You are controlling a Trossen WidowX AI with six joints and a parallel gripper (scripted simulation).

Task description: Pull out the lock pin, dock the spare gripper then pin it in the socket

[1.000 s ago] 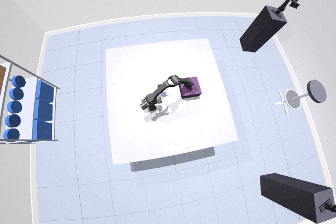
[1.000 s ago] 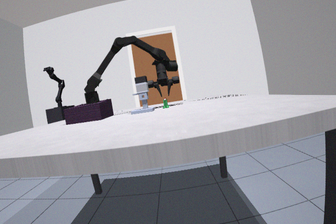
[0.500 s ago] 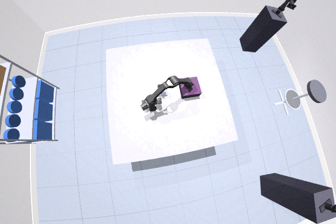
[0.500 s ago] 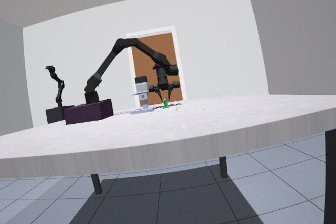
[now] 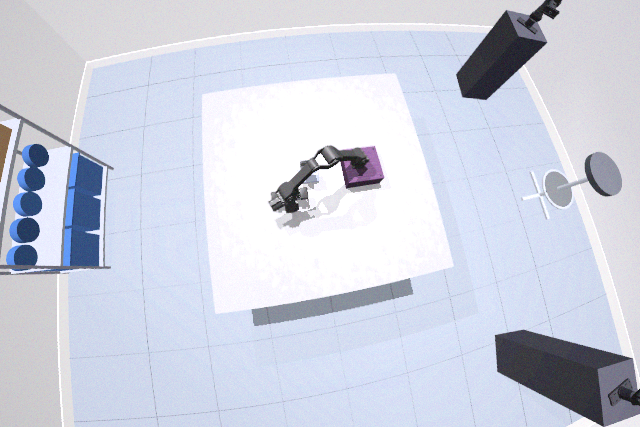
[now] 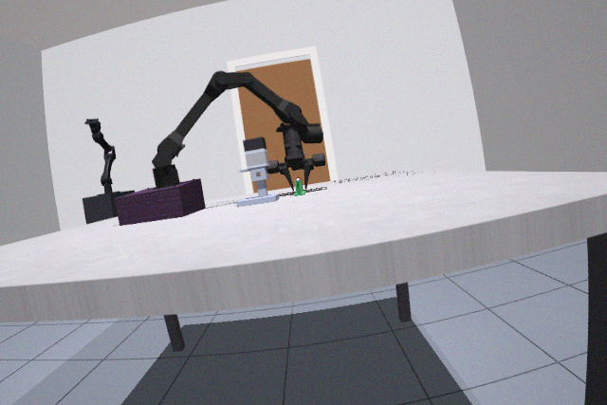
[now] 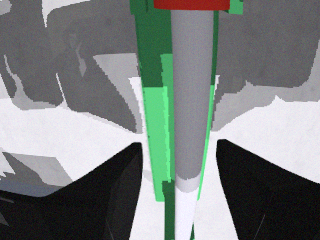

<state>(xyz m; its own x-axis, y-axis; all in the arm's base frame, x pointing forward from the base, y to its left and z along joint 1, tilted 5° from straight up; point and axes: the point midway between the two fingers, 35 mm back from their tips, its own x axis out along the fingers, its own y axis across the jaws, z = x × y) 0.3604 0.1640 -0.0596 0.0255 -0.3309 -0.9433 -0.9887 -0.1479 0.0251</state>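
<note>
My gripper tip is now 11 cm to the left of the grey mount, 10 cm past it and 4 cm below it. The rest, counted from my gripper tip: spare gripper 11 cm to the right, 11 cm above, 9 cm behind.
</note>
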